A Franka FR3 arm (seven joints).
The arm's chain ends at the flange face. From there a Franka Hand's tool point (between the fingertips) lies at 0.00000 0.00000 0.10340 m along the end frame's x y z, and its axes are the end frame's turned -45 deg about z.
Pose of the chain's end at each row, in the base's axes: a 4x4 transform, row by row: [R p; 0 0 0 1], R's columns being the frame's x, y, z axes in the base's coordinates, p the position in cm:
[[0.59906, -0.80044, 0.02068, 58.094], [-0.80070, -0.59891, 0.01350, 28.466], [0.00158, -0.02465, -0.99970, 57.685], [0, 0, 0, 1]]
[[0.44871, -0.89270, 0.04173, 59.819], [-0.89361, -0.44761, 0.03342, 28.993], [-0.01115, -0.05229, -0.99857, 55.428], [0, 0, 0, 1]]
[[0.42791, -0.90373, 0.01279, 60.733], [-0.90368, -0.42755, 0.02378, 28.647], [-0.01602, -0.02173, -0.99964, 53.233], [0, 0, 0, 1]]
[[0.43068, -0.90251, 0.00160, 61.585], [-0.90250, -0.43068, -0.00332, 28.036], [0.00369, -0.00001, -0.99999, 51.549], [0, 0, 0, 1]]
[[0.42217, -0.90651, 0.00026, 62.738], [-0.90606, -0.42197, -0.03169, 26.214], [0.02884, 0.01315, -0.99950, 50.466], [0, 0, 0, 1]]
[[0.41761, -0.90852, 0.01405, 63.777], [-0.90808, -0.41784, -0.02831, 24.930], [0.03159, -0.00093, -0.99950, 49.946], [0, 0, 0, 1]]
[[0.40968, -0.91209, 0.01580, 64.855], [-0.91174, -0.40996, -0.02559, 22.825], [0.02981, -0.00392, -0.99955, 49.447], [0, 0, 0, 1]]
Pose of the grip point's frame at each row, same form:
[[0.98960, -0.14240, 0.02068, 58.308], [-0.14269, -0.98967, 0.01350, 28.606], [0.01855, -0.01631, -0.99970, 47.348], [0, 0, 0, 1]]
[[0.94852, -0.31395, 0.04173, 60.250], [-0.31537, -0.94839, 0.03342, 29.339], [0.02909, -0.04486, -0.99857, 45.103], [0, 0, 0, 1]]
[[0.94161, -0.33646, 0.01279, 60.865], [-0.33667, -0.94132, 0.02378, 28.893], [0.00404, -0.02669, -0.99964, 42.897], [0, 0, 0, 1]]
[[0.94271, -0.33363, 0.00160, 61.602], [-0.33363, -0.94270, -0.00332, 28.002], [0.00262, 0.00260, -0.99999, 41.209], [0, 0, 0, 1]]
[[0.93952, -0.34248, 0.00026, 62.741], [-0.34230, -0.93906, -0.03169, 25.886], [0.01109, 0.02969, -0.99950, 40.131], [0, 0, 0, 1]]
[[0.93772, -0.34713, 0.01405, 63.922], [-0.34665, -0.93757, -0.02831, 24.637], [0.02300, 0.02168, -0.99950, 39.611], [0, 0, 0, 1]]
[[0.93463, -0.35526, 0.01580, 65.018], [-0.35481, -0.93458, -0.02559, 22.560], [0.02385, 0.01831, -0.99955, 39.112], [0, 0, 0, 1]]

